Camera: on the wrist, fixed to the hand. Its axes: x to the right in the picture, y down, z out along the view.
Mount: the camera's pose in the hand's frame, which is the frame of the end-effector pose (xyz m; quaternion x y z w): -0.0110 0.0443 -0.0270 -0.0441 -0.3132 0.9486 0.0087
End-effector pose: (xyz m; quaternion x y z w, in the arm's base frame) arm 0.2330 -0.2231 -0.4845 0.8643 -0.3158 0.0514 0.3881
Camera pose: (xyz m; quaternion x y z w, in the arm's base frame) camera 0.2025 -0.2207 -0.4412 0.2931 0.9465 -0.0840 0.1062
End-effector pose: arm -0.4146 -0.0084 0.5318 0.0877 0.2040 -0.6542 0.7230
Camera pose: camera -0.3766 0.0179 0.5058 -0.0425 -0.2790 0.6617 0.6946
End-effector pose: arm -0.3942 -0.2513 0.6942 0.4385 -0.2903 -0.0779 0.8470
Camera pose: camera -0.3935 -0.2015 0.7124 -0.3333 -0.6803 0.6526 0.0097
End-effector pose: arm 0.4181 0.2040 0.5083 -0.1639 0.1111 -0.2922 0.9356
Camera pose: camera 0.4237 0.2382 0.4682 -0.0288 -0.1237 0.9413 0.3129
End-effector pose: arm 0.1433 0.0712 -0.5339 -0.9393 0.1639 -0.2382 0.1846
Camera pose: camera 0.1107 0.0294 -0.5349 0.0646 0.8452 0.4745 0.2375
